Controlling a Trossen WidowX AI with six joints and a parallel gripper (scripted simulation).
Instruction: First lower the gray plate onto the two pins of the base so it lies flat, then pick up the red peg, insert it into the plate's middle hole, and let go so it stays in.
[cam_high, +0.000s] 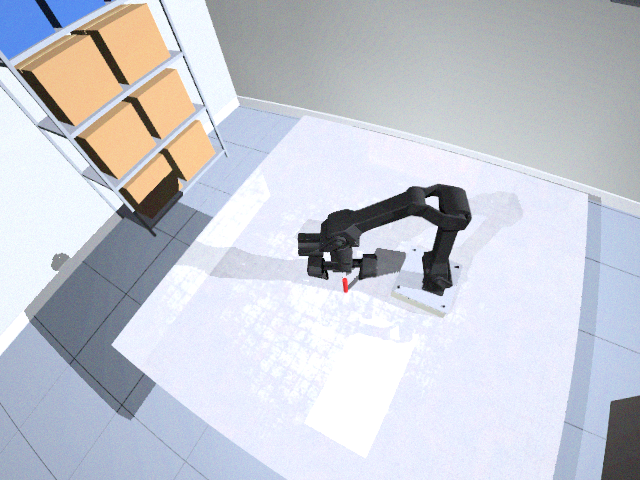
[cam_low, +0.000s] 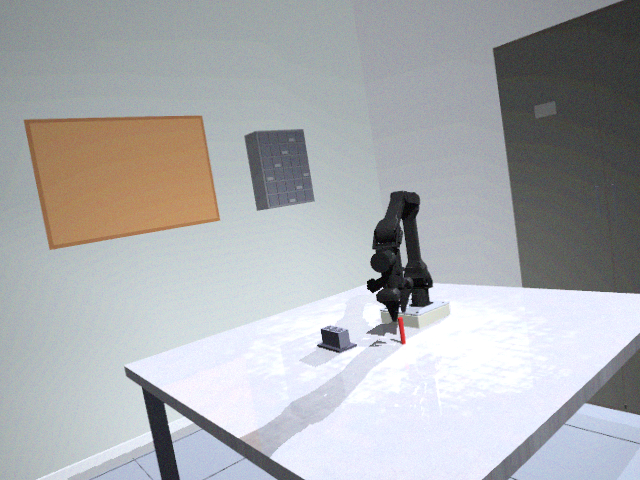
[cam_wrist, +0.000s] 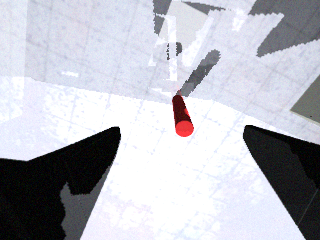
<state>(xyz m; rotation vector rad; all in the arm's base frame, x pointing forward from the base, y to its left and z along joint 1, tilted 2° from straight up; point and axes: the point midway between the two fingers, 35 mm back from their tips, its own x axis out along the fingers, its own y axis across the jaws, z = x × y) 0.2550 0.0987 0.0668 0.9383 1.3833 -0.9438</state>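
My gripper tip is 40 mm above the red peg. The rest, counted from my gripper tip: base 190 mm to the right, 100 mm ahead, 80 mm below; gray plate 190 mm to the right, 100 mm ahead, 40 mm below.
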